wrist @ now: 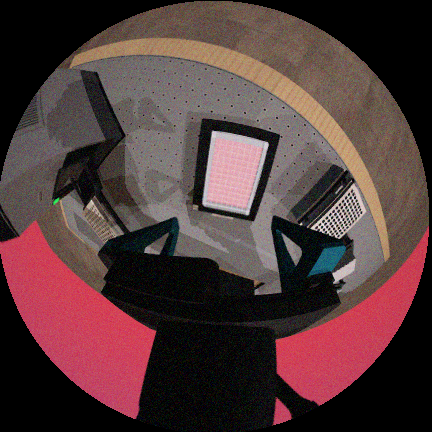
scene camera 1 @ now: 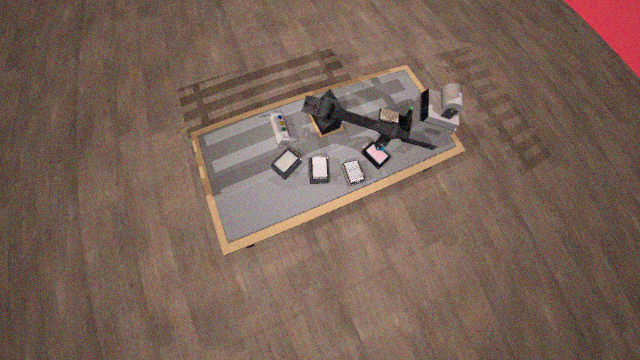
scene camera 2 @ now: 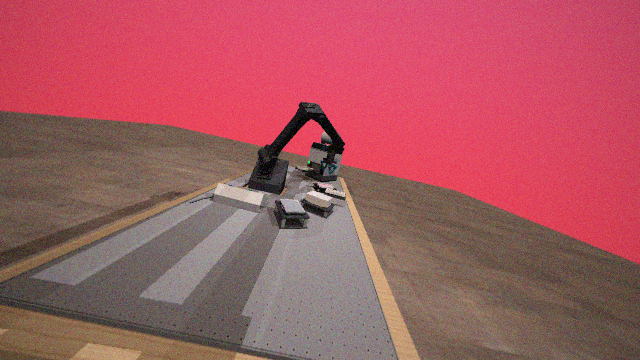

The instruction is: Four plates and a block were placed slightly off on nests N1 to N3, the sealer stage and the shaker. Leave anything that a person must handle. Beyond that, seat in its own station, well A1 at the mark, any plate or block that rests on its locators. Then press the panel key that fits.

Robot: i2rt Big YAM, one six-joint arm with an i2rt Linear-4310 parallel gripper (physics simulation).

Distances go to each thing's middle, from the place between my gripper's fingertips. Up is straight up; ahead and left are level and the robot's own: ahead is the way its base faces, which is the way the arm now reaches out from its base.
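Pink-topped plate (wrist: 234, 164): 20 mm ahead of my hand, 100 mm below it.
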